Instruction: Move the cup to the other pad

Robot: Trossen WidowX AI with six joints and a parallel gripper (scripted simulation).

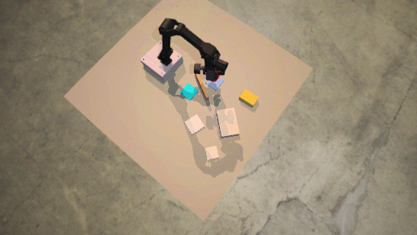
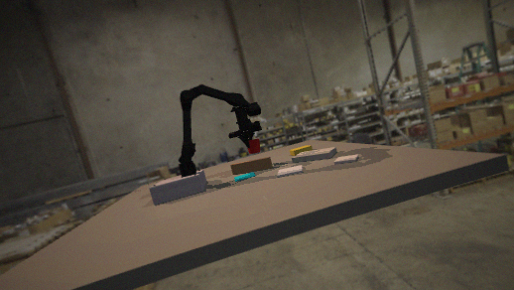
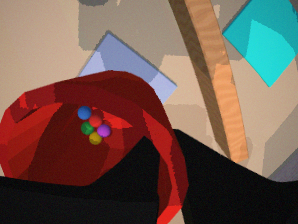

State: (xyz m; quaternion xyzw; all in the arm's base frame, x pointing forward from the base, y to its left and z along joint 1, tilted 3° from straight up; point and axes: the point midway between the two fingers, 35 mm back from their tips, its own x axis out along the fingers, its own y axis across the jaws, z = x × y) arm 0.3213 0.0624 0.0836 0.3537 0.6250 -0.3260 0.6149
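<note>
Right now the cyan pad is 80 mm behind my gripper tip, 140 mm to the right of it and 120 mm below it. The rest, counted from my gripper tip: wooden bar: 20 mm behind, 60 mm to the right, 100 mm below; then light blue pad: 30 mm ahead, 30 mm to the left, 120 mm below; then red cup: 30 mm ahead, 20 mm to the left.
</note>
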